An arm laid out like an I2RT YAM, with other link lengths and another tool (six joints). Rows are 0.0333 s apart.
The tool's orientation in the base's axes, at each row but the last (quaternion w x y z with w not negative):
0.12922 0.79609 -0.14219 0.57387
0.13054 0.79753 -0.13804 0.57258
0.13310 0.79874 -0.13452 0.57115
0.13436 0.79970 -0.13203 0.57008
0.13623 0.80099 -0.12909 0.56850
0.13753 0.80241 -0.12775 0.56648
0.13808 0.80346 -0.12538 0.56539
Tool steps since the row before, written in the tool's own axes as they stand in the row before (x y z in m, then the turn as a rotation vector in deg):
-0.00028 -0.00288 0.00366 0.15 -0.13 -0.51
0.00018 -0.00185 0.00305 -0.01 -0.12 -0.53
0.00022 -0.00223 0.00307 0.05 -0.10 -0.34
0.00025 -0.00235 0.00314 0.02 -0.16 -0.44
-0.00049 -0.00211 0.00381 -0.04 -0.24 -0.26
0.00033 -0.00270 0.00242 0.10 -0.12 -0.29
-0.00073 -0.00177 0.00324 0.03 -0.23 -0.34
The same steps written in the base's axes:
0.00420 0.00134 -0.00152 -0.35 0.30 0.29
0.00341 0.00059 -0.00087 -0.42 0.31 0.15
0.00358 0.00093 -0.00088 -0.25 0.21 0.15
0.00369 0.00102 -0.00090 -0.32 0.31 0.15
0.00394 0.00060 -0.00182 -0.15 0.32 0.03
0.00320 0.00161 -0.00067 -0.18 0.21 0.18
0.00322 0.00050 -0.00188 -0.21 0.34 0.12

